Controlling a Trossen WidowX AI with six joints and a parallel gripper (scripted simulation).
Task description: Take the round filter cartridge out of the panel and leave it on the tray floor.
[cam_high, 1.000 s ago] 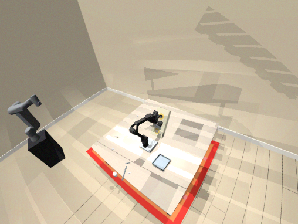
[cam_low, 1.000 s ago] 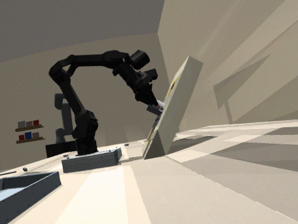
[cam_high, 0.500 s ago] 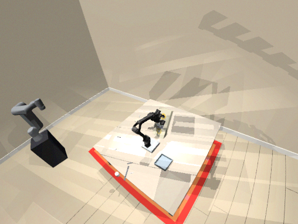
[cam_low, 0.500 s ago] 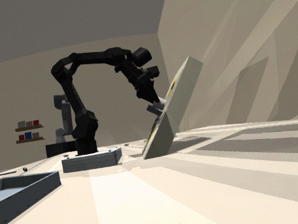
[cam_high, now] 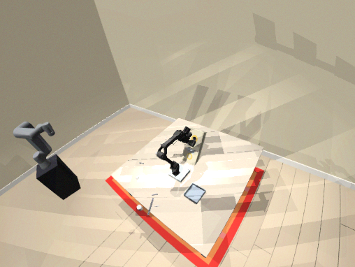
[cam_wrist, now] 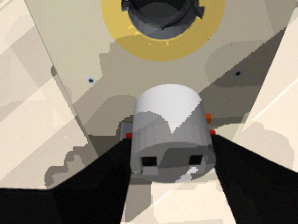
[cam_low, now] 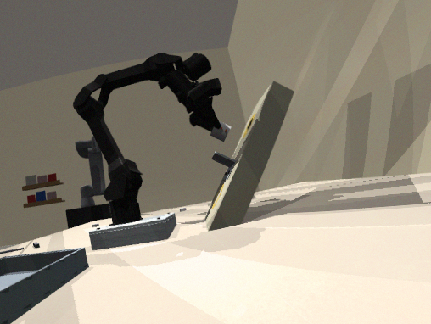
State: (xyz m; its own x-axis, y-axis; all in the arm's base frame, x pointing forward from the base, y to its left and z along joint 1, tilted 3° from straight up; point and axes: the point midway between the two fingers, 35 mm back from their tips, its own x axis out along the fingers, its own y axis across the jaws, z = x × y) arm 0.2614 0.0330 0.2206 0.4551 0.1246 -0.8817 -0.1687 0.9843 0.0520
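Now: gripper tip 340 mm to the left of the tray, 290 mm past it and 220 mm above it. The rest, counted from my gripper tip: service panel: 80 mm below, 50 mm ahead, 10 mm to the left; then round filter cartridge: right at my gripper tip; then grey ledge: 100 mm below.
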